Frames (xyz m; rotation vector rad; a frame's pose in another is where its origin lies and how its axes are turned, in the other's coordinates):
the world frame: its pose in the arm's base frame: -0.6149 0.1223 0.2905 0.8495 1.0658 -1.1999
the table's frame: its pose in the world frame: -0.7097 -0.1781 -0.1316 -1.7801 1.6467 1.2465
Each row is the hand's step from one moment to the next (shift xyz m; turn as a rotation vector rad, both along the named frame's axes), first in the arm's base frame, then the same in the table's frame.
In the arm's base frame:
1: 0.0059 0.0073 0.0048 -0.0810 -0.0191 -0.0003
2: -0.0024 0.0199 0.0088 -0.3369 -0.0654 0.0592
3: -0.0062 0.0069 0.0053 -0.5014 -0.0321 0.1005
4: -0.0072 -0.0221 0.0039 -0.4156 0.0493 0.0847
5: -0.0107 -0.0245 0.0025 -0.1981 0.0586 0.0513
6: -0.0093 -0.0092 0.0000 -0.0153 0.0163 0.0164
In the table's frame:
1: 0.0002 0.0035 0.0099 0.0448 0.0153 -0.0684
2: 0.0142 0.0090 0.0141 0.1879 0.1229 -0.2662
3: 0.0085 0.0063 0.0016 0.3228 0.1947 -0.3471
4: -0.0106 0.0054 -0.0204 0.3195 0.1622 -0.2323
5: -0.0095 0.0047 -0.0247 0.1749 0.0878 -0.0837
6: 0.0003 0.0018 -0.0129 0.0199 0.0189 0.0038

